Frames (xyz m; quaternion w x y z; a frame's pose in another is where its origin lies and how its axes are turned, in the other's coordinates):
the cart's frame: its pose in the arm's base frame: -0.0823 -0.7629 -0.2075 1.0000 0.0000 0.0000 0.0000
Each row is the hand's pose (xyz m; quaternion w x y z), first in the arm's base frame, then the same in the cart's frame.
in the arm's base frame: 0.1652 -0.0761 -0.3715 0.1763 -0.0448 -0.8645 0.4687
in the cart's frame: 0.2475 0.6868 -0.1640 0.1763 -0.0448 -0.8644 0.4687
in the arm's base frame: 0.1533 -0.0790 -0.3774 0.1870 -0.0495 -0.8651 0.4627
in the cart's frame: 0.2356 0.6839 -0.1699 0.1870 -0.0495 -0.8651 0.4627
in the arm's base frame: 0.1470 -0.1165 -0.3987 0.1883 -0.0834 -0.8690 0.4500
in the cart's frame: 0.2293 0.6464 -0.1912 0.1883 -0.0834 -0.8690 0.4500
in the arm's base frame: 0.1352 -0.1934 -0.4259 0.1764 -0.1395 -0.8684 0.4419
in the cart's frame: 0.2175 0.5695 -0.2184 0.1764 -0.1395 -0.8684 0.4419
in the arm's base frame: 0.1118 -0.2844 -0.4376 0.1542 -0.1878 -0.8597 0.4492
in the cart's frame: 0.1941 0.4785 -0.2301 0.1542 -0.1878 -0.8597 0.4492
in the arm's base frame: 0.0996 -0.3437 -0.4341 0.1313 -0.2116 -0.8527 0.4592
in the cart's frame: 0.1819 0.4192 -0.2266 0.1313 -0.2116 -0.8527 0.4592
